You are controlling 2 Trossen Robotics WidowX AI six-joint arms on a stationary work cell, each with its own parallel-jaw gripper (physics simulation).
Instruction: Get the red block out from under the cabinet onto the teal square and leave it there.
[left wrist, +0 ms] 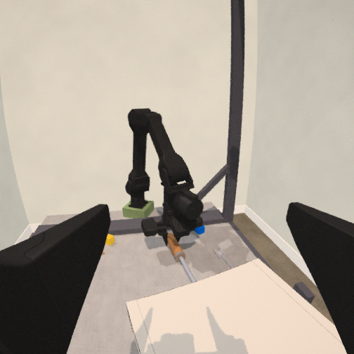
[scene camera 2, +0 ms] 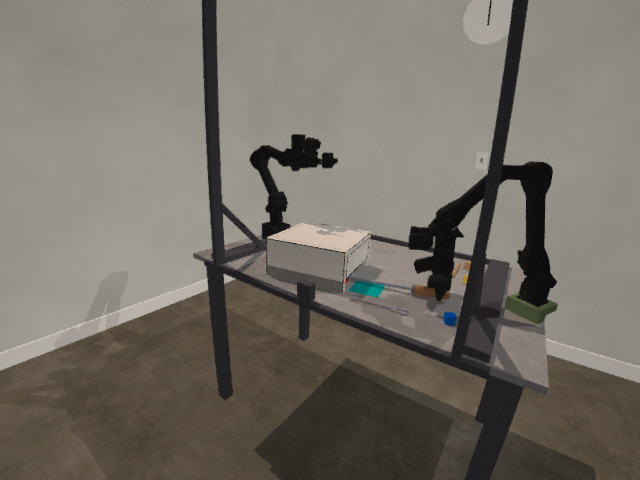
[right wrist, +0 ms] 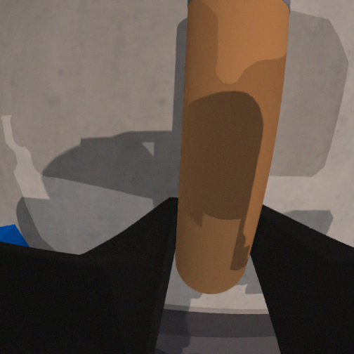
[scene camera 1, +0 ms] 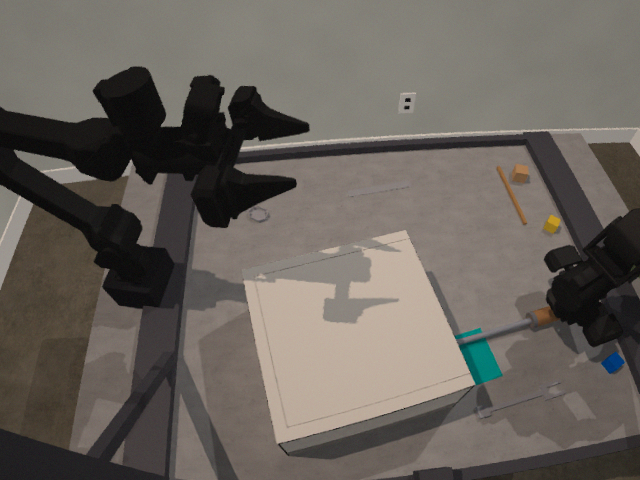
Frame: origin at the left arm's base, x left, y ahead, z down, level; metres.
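Seen in the pictures: left gripper, between the fingertips: (scene camera 2: 329, 160) (scene camera 1: 303, 153); right gripper, between the fingertips: (scene camera 2: 439, 298); left arm's base, origin of its link: (scene camera 2: 276, 223) (scene camera 1: 133, 267); right arm's base, origin of its link: (scene camera 2: 532, 299).
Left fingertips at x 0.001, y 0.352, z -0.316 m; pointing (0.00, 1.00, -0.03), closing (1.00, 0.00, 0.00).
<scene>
Offsets run from my left fingertips to a thing's middle. "pt": to the spot under its first point.
A thin red sliver of the red block {dx -0.110, dy +0.200, dz +0.378 m} (scene camera 2: 346, 280) shows at the cabinet's lower right edge in scene camera 2; the rest is hidden. The pale cabinet {dx -0.087, dy +0.068, dz +0.327 m} (scene camera 1: 356, 335) (scene camera 2: 305, 258) (left wrist: 240, 310) stands beside the teal square {pt dx -0.072, dy +0.314, dz +0.394 m} (scene camera 1: 484, 359) (scene camera 2: 367, 288). My right gripper (scene camera 1: 568, 310) (scene camera 2: 439, 293) (right wrist: 210, 207) is shut on the orange handle {dx +0.021, dy +0.448, dz +0.373 m} (scene camera 1: 542, 316) (scene camera 2: 422, 291) (left wrist: 175, 247) (right wrist: 225, 150) of a grey-rod tool, low over the table. The rod {dx -0.051, dy +0.342, dz +0.379 m} (scene camera 1: 498, 330) crosses the square's back part, and its far end is hidden by the cabinet. My left gripper (scene camera 1: 302, 155) (scene camera 2: 334, 160) is open and empty, high above the table.
A blue cube {dx -0.068, dy +0.561, dz +0.382 m} (scene camera 1: 613, 362) (scene camera 2: 449, 318) and a thin grey fork-ended tool {dx -0.143, dy +0.377, dz +0.391 m} (scene camera 1: 516, 403) lie near the right gripper. A yellow cube {dx +0.247, dy +0.491, dz +0.382 m} (scene camera 1: 552, 224), an orange cube {dx +0.392, dy +0.437, dz +0.379 m} (scene camera 1: 520, 173) and an orange stick {dx +0.333, dy +0.410, dz +0.391 m} (scene camera 1: 511, 195) lie at the back right. A grey ring {dx +0.229, dy -0.215, dz +0.390 m} (scene camera 1: 259, 214) lies behind the cabinet.
</scene>
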